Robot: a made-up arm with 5 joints.
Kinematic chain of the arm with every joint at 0, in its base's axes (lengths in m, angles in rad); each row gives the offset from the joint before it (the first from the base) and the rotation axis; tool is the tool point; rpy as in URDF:
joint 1: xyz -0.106 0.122 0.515 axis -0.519 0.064 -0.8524
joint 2: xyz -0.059 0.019 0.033 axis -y
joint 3: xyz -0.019 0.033 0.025 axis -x
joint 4: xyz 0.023 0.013 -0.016 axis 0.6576 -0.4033 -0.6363
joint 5: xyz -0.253 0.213 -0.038 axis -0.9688 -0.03 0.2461
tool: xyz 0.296 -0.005 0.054 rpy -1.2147 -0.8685 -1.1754
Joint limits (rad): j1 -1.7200..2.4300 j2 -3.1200..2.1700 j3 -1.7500..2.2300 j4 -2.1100..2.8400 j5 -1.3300..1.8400
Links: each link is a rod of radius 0.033 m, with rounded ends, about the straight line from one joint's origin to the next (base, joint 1, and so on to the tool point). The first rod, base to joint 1, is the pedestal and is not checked.
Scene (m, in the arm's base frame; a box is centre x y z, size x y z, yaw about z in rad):
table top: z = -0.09
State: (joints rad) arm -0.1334 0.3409 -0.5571 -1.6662 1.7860
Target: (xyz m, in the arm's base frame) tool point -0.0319 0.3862 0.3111
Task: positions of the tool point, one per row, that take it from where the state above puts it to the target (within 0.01 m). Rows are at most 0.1 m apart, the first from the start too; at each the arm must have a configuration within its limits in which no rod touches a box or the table.
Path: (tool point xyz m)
1: -0.3368 0.2349 0.2429
2: -0.2585 0.2729 0.2216
3: -0.1768 0.3125 0.2257
4: -0.0988 0.3513 0.2560
5: -0.0319 0.3862 0.3111

